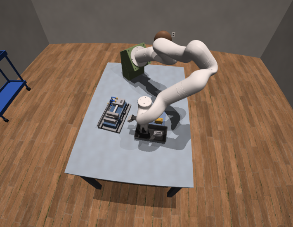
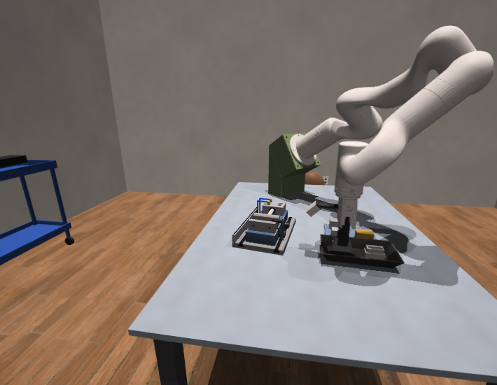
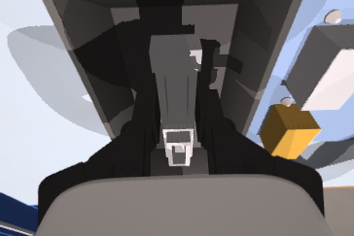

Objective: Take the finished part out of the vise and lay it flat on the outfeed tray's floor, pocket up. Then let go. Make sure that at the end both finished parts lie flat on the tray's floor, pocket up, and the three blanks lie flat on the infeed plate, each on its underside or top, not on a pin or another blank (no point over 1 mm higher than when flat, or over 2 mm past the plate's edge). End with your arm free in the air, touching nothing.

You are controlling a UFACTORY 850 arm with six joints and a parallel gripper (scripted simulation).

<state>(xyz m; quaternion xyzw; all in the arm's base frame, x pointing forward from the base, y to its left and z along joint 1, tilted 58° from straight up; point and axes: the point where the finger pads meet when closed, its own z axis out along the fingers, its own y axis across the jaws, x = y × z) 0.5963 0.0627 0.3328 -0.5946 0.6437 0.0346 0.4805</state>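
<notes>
Now: hand 120 mm past the pale block, 40 mm above it and 20 mm to the left of it. Also, from my hand: orange block 140 mm behind, 70 mm to the left, 40 mm below; then light blue plate 170 mm behind, 70 mm below, 20 mm to the left; then vise actuator box 300 mm to the right, 150 mm behind, 10 mm above.
</notes>
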